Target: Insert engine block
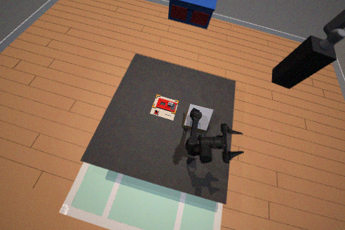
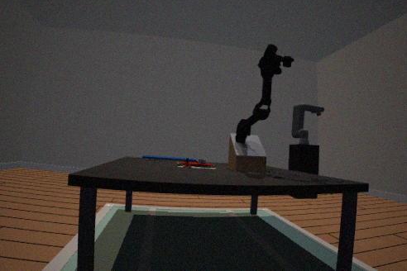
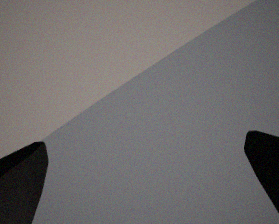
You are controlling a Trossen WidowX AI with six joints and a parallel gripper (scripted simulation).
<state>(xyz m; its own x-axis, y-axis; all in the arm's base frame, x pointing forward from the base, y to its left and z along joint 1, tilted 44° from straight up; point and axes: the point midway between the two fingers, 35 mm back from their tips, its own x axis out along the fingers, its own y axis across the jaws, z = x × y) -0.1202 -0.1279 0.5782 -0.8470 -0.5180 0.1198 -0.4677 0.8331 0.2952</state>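
My gripper tip is 470 mm short of the grey engine block, 340 mm to the left of it and 670 mm above it.
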